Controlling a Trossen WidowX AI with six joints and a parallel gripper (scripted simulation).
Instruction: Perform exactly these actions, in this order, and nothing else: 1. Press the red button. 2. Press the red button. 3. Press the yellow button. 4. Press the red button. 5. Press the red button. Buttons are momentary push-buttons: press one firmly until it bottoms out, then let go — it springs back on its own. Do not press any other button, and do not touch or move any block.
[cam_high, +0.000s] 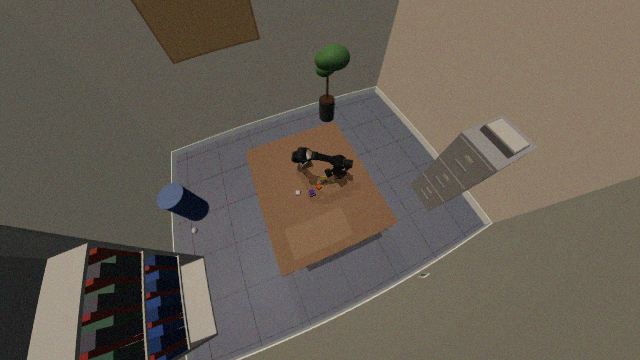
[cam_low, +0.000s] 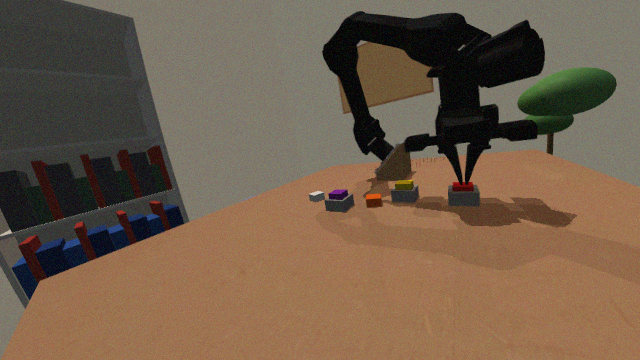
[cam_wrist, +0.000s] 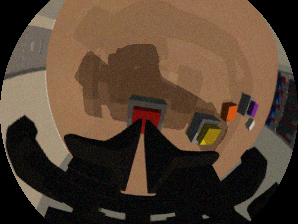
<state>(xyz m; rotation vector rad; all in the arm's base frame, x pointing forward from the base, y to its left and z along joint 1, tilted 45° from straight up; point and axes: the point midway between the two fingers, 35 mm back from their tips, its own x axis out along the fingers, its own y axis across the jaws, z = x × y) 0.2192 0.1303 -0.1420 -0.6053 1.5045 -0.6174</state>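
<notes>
The red button is 1 cm below my gripper tip. The rest, counted from my gripper tip: yellow button 1 cm behind, 11 cm to the right; then orange block 3 cm ahead, 17 cm to the right, 2 cm below; then purple button 6 cm ahead, 24 cm to the right.
</notes>
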